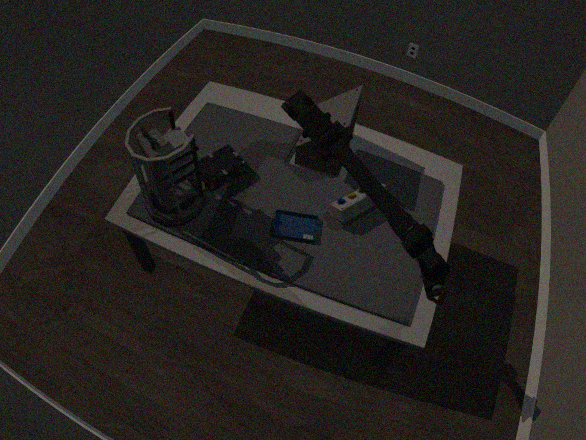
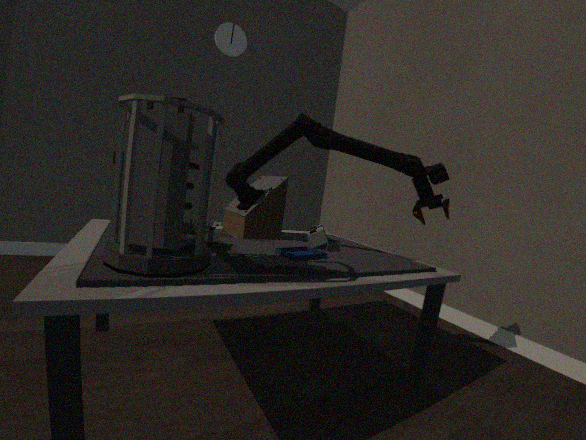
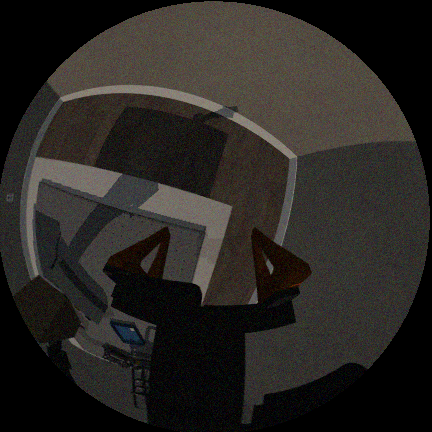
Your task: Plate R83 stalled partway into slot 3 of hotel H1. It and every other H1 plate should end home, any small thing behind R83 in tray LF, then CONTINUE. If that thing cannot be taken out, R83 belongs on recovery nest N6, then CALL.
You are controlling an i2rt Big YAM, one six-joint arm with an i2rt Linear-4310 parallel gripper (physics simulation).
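Seen in the pictures: gripper, fingertip midpoint: (image 1: 437,293) (image 2: 436,221) (image 3: 209,231); arm's base, link origin: (image 2: 251,200).
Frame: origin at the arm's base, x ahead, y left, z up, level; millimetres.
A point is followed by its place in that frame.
Note:
My gripper (image 1: 436,295) {x 605, y 505, z 26 mm} (image 2: 436,220) {x 605, y 505, z 26 mm} (image 3: 209,231) {x 605, y 505, z 26 mm} is open and empty, its orange fingers wide apart. It hangs high above the table's front right corner, far from the round hotel tower (image 1: 170,218) {x 480, y -435, z -111 mm} (image 2: 128,175) {x 441, y -560, z 53 mm}. The tower stands upright at the table's left end, with several shelf levels at its side. It is too dark to read slot or plate labels, to pick out R83 or to see any small thing behind it. A blue tray (image 1: 295,227) {x 375, y 7, z -149 mm} (image 2: 301,253) {x 356, y 19, z -149 mm} (image 3: 126,332) {x 368, y 11, z -149 mm} with a small white label lies mid-table; the label is unreadable. A pale box (image 1: 348,212) {x 304, y 179, z -87 mm} (image 2: 318,238) {x 308, y 142, z -105 mm} carries blue and yellow buttons.
A dark low fixture (image 1: 220,169) {x 234, y -319, z -92 mm} sits behind and right of the tower; whether it is nest N6 I cannot tell. The arm's wooden pedestal (image 1: 315,156) {x 83, y 16, z -85 mm} (image 2: 265,217) {x 84, y 29, z -61 mm} stands at the rear. The white table rim (image 1: 420,335) {x 684, y 523, z -164 mm} (image 2: 250,295) {x 591, y -325, z -171 mm} (image 3: 217,212) {x 686, y 521, z -165 mm} surrounds a grey mat.

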